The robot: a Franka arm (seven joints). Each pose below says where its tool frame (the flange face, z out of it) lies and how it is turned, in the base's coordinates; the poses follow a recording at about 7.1 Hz.
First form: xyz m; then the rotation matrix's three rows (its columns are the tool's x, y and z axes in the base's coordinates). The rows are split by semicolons.
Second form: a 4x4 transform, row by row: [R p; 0 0 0 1], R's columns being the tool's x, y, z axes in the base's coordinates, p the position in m. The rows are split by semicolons. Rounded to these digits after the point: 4 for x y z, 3 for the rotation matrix.
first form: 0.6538, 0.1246, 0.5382; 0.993, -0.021, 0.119; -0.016, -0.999, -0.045; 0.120, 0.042, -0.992
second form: 0.993, -0.021, 0.119, 0.6538; -0.016, -0.999, -0.045, 0.1246; 0.120, 0.042, -0.992, 0.5382; 0, 0, 0, 1
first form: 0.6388, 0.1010, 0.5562; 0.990, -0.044, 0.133; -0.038, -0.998, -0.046; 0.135, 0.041, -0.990
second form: 0.990, -0.044, 0.133, 0.6388; -0.038, -0.998, -0.046, 0.1010; 0.135, 0.041, -0.990, 0.5562; 0, 0, 0, 1
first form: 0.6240, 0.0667, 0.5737; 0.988, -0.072, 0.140; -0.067, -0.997, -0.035; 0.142, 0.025, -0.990
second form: 0.988, -0.072, 0.140, 0.6240; -0.067, -0.997, -0.035, 0.0667; 0.142, 0.025, -0.990, 0.5737; 0, 0, 0, 1
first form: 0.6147, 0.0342, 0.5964; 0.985, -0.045, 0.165; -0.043, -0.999, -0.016; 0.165, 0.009, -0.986
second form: 0.985, -0.045, 0.165, 0.6147; -0.043, -0.999, -0.016, 0.0342; 0.165, 0.009, -0.986, 0.5964; 0, 0, 0, 1
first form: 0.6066, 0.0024, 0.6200; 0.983, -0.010, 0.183; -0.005, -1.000, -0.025; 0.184, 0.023, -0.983
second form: 0.983, -0.010, 0.183, 0.6066; -0.005, -1.000, -0.025, 0.0024; 0.184, 0.023, -0.983, 0.6200; 0, 0, 0, 1
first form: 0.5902, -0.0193, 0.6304; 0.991, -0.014, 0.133; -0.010, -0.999, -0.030; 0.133, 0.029, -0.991
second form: 0.991, -0.014, 0.133, 0.5902; -0.010, -0.999, -0.030, -0.0193; 0.133, 0.029, -0.991, 0.6304; 0, 0, 0, 1
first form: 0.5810, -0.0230, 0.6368; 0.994, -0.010, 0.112; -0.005, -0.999, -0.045; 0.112, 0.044, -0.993
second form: 0.994, -0.010, 0.112, 0.5810; -0.005, -0.999, -0.045, -0.0230; 0.112, 0.044, -0.993, 0.6368; 0, 0, 0, 1
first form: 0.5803, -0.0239, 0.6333; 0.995, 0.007, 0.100; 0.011, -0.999, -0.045; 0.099, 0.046, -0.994
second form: 0.995, 0.007, 0.100, 0.5803; 0.011, -0.999, -0.045, -0.0239; 0.099, 0.046, -0.994, 0.6333; 0, 0, 0, 1
